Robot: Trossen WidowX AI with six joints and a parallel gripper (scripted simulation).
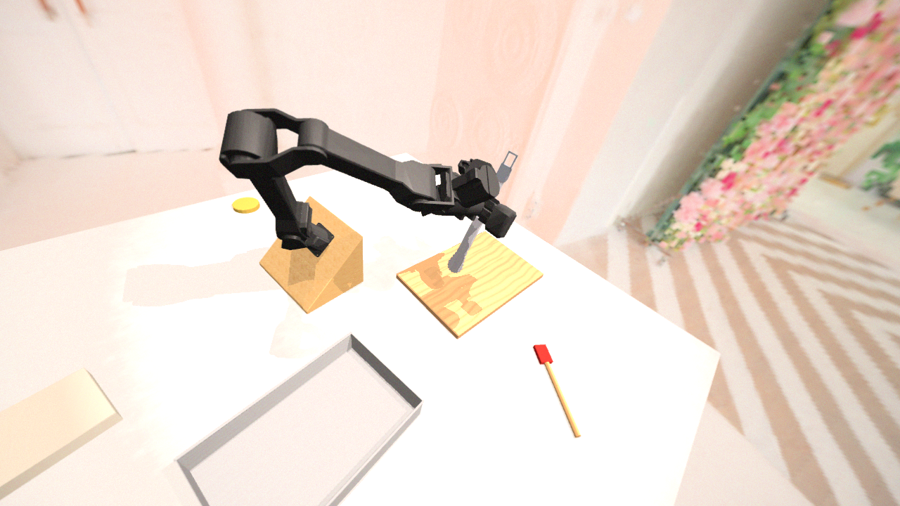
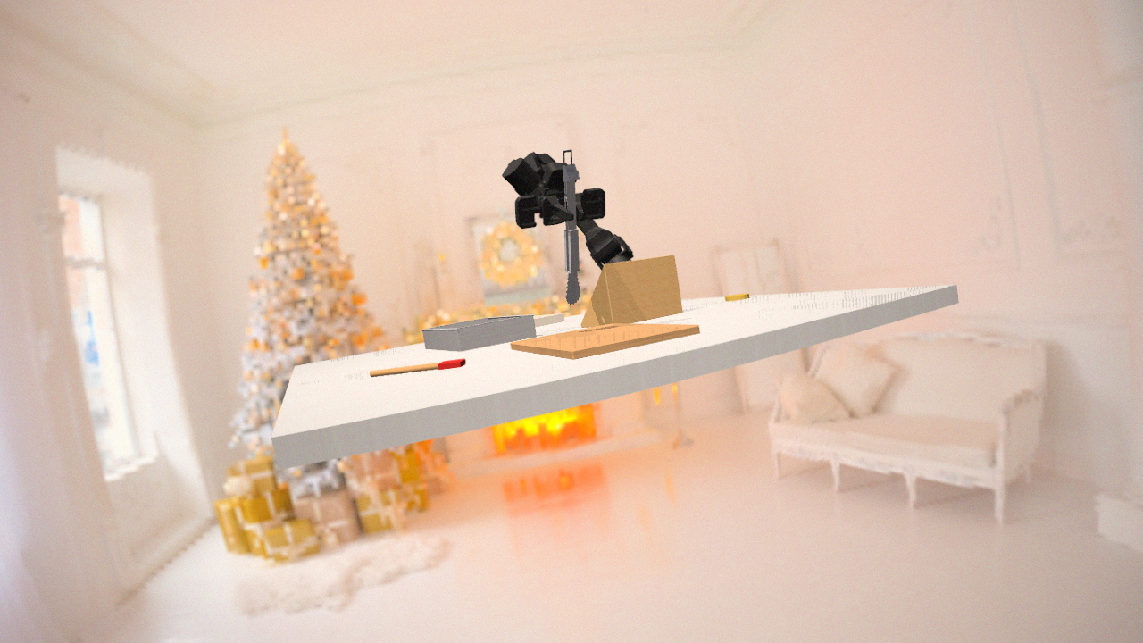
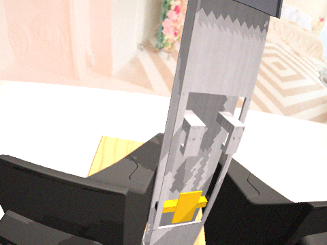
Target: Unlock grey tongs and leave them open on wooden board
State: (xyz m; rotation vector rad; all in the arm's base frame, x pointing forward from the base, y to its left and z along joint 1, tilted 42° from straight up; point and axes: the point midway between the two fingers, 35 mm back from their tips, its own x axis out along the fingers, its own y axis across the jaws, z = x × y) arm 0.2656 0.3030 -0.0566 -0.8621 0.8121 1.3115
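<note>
Right now the yellow lock piece is 40 mm to the right of my gripper tip and 10 mm above it. Round my gripper tip: roasting tin 520 mm to the right, 210 mm below, 70 mm ahead; then wooden board 230 mm below; then beige slab 820 mm to the right, 230 mm below, 220 mm behind.
</note>
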